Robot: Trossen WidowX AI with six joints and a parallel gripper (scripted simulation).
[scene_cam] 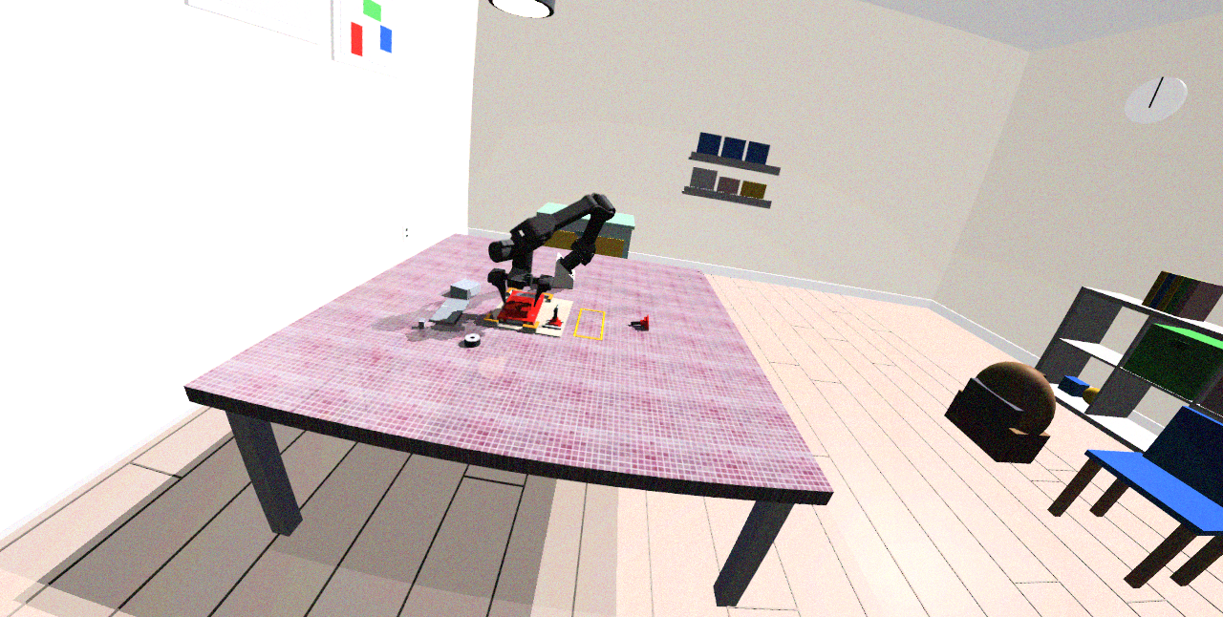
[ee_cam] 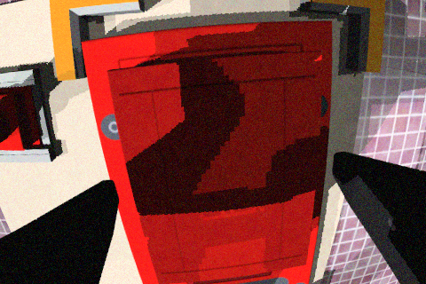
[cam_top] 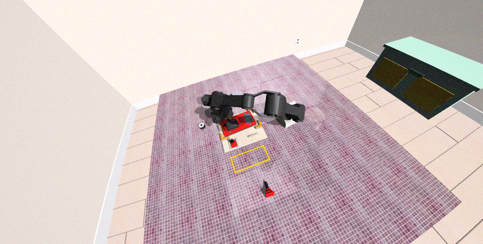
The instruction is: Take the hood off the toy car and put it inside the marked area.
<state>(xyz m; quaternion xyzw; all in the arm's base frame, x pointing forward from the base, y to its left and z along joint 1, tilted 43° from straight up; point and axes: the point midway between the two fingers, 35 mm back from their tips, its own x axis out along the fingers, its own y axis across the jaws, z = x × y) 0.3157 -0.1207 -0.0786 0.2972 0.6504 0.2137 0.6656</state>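
Right now the red hood is right at my gripper tip. Also, from my gripper tip: wheel (16 cm ahead, 10 cm to the right, 3 cm below).
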